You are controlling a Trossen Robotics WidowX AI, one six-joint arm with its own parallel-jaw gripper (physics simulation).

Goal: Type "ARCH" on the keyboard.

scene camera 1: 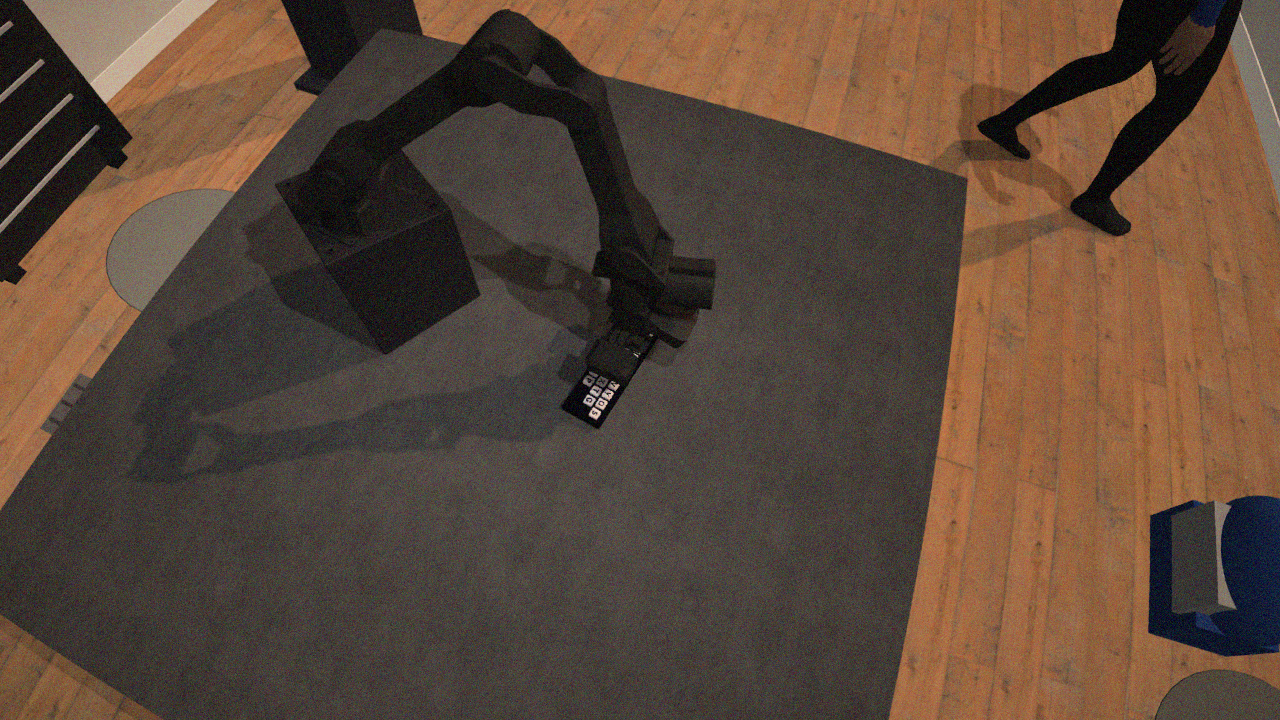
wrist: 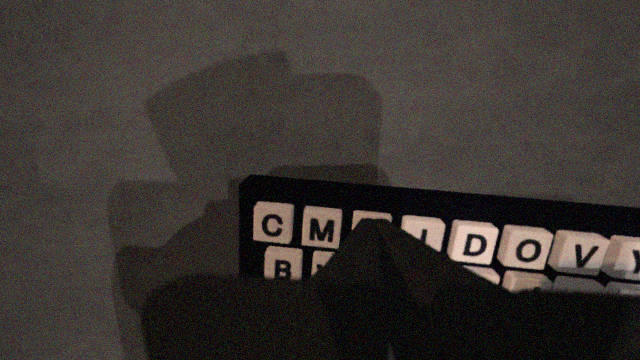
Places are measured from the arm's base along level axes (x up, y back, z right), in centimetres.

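Pixels of known places: gripper, fingertip midpoint: (scene camera 1: pixel 638 348) (wrist: pixel 371 230); arm's base at its link origin: (scene camera 1: pixel 348 222).
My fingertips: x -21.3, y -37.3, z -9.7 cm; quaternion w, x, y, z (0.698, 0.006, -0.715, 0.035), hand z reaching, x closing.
For each thing: its top centre in the pictures, then the offset to it from my fingertips. Level surfaces: height alone.
- black keyboard at its top centre: (wrist: pixel 489 292) (scene camera 1: pixel 613 364) dx +0.2, dy +2.2, dz +4.2 cm
- C key at its top centre: (wrist: pixel 272 225) dx +0.2, dy -0.3, dz -3.5 cm
- M key at its top centre: (wrist: pixel 321 230) dx +0.2, dy -0.1, dz -1.8 cm
- D key at its top centre: (wrist: pixel 474 245) dx +0.2, dy +0.4, dz +3.4 cm
- O key at its top centre: (wrist: pixel 528 250) dx +0.2, dy +0.6, dz +5.2 cm
- dark mat at its surface level: dx -1.5 cm
The black keyboard (scene camera 1: pixel 581 410) (wrist: pixel 450 205) with pale letter keys lies on the dark mat. In the wrist view, the C key (wrist: pixel 273 223) is at the left end of the far row, beside the M key (wrist: pixel 321 228). The D key (wrist: pixel 474 243) and O key (wrist: pixel 527 249) are further right. My gripper (scene camera 1: pixel 612 360) (wrist: pixel 371 230) is shut and empty, its tips over the key right of M, hiding that key's letter. I cannot tell whether the tips touch it. The fingers hide most of the nearer rows. I cannot make out A, R or H.
The dark mat (scene camera 1: pixel 760 501) lies under the keyboard and the arm's block-shaped base (scene camera 1: pixel 407 286). A person's legs (scene camera 1: pixel 1154 116) stand beyond the mat at the upper right. A blue object (scene camera 1: pixel 1253 573) is at the right, and a dark drawer unit (scene camera 1: pixel 44 152) at the upper left.
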